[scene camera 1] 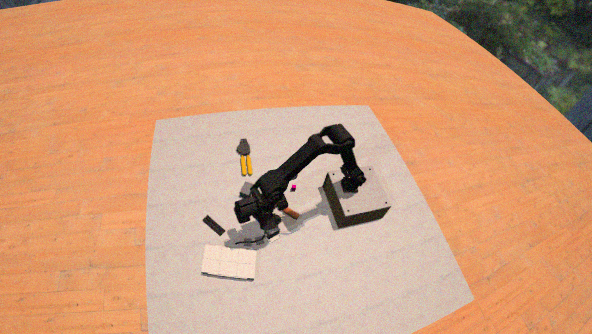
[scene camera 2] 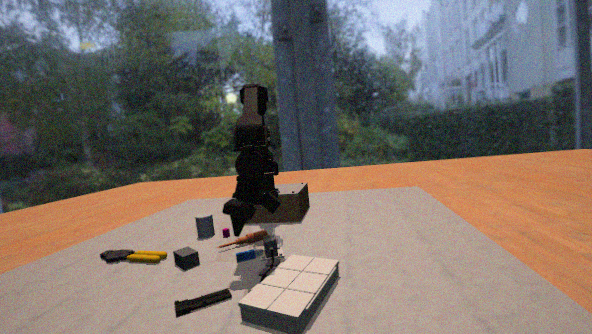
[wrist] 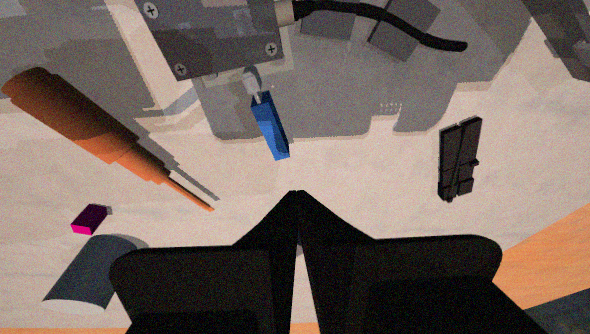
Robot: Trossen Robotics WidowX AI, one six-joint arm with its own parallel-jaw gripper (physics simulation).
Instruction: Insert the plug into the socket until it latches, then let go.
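Places are measured from the arm's base along level axes (x ahead, y left, z up), in centimetres.
Where they show: gripper, fingertip midpoint: (scene camera 2: 236, 236) (wrist: 296, 197); arm's base, link origin: (scene camera 1: 349, 186).
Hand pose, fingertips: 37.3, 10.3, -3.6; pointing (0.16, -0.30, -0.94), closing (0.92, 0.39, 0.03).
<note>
Each offset is from my fingertips to the top centre of the thing, as dx, dy, dz. "spot": to the spot under its first point.
A blue plug {-2.3, +1.4, -4.7} (scene camera 2: 246, 255) (wrist: 272, 130) with a pale metal tip lies on the mat. Its tip points at the near edge of a dark grey screwed housing {-5.5, +6.0, -2.4} (scene camera 2: 270, 247) (wrist: 220, 45), which looks like the socket. A small gap seems to show between them, but the opening itself cannot be made out. A black cable (wrist: 380, 22) comes out of the housing's side. My gripper (scene camera 2: 238, 233) (wrist: 296, 197) is shut and empty, its fingertips together above the mat and apart from the plug's blue end. In scene camera 1 the arm hides the plug.
An orange screwdriver {-10.5, -5.7, -4.2} (scene camera 1: 291, 213) (wrist: 95, 125), magenta block {-16.0, -15.6, -4.4} (scene camera 1: 294, 188) (wrist: 90, 220) and dark cylinder {-15.7, -23.7, +0.1} (scene camera 2: 205, 227) (wrist: 90, 272) lie nearby. Pliers {spot: +5.7, -37.5, -5.4} (scene camera 1: 244, 148), a dark cube {+3.9, -13.5, -3.4} (scene camera 2: 186, 258), a black strip {+16.9, +3.0, -5.3} (scene camera 1: 213, 225) (wrist: 457, 160) and a tiled box {+10.4, +18.9, -3.4} (scene camera 1: 229, 262) (scene camera 2: 292, 287) surround the work area.
</note>
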